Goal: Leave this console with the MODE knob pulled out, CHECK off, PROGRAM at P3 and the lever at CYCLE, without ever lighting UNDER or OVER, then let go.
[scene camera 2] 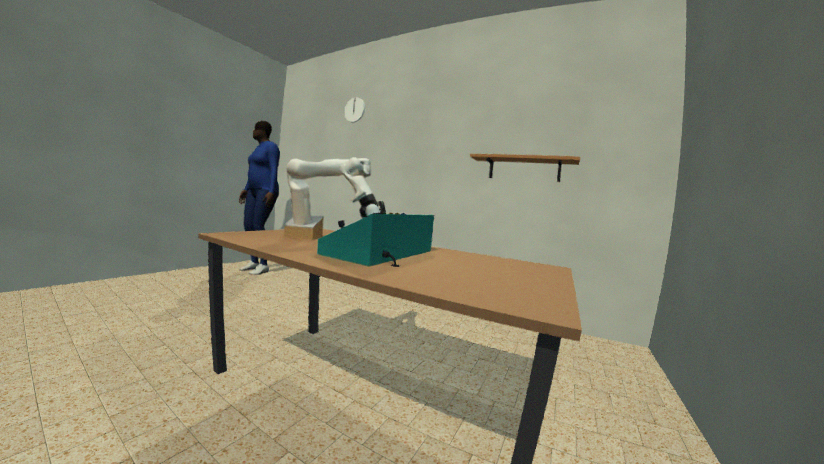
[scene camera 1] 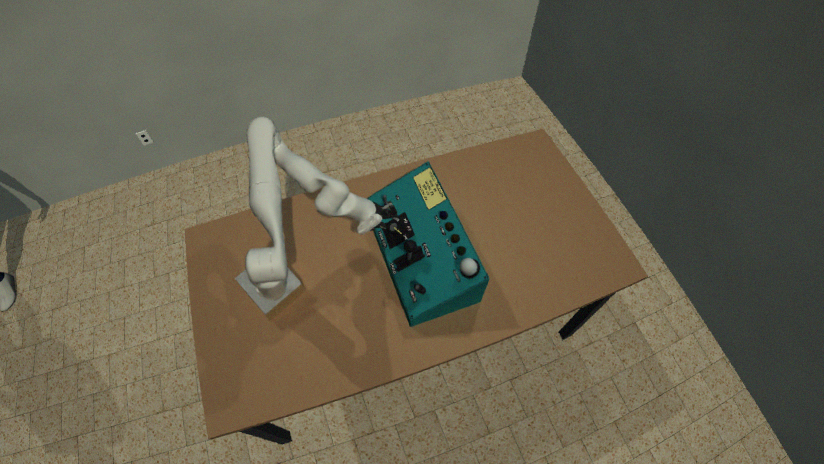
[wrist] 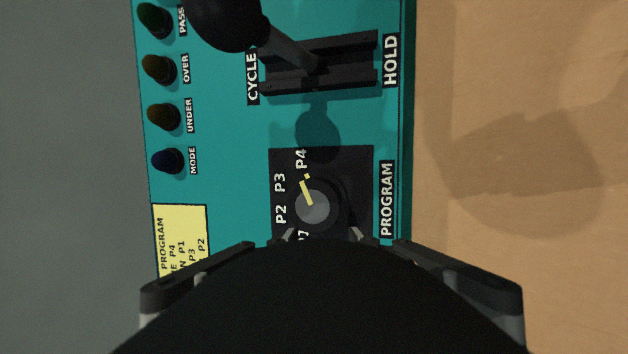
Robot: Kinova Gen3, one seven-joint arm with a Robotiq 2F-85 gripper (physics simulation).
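Note:
The teal console [scene camera 1: 438,276] [scene camera 2: 374,237] stands on the brown table [scene camera 1: 547,230]. In the wrist view the grey PROGRAM knob [wrist: 312,206] [scene camera 1: 397,228] has its yellow pointer aimed just short of P4. My gripper [wrist: 322,238] [scene camera 1: 384,222] [scene camera 2: 374,208] is half open, its fingertips on either side of the knob with gaps between, gripping nothing. The black ball lever [wrist: 223,22] [scene camera 1: 410,247] leans to the CYCLE end of its slot. The PASS lamp [wrist: 154,17], OVER lamp [wrist: 157,68], UNDER lamp [wrist: 163,115] and MODE lamp [wrist: 166,160] are dark. The white MODE knob [scene camera 1: 469,266] sits at the console's near right corner.
A yellow program card [wrist: 180,237] [scene camera 1: 429,190] lies on the console's far corner. A small black switch [scene camera 1: 418,287] sits near its front edge. A person in blue [scene camera 2: 260,190] stands behind the table near the arm's base [scene camera 2: 301,227]. A wall shelf [scene camera 2: 524,157] hangs at the right.

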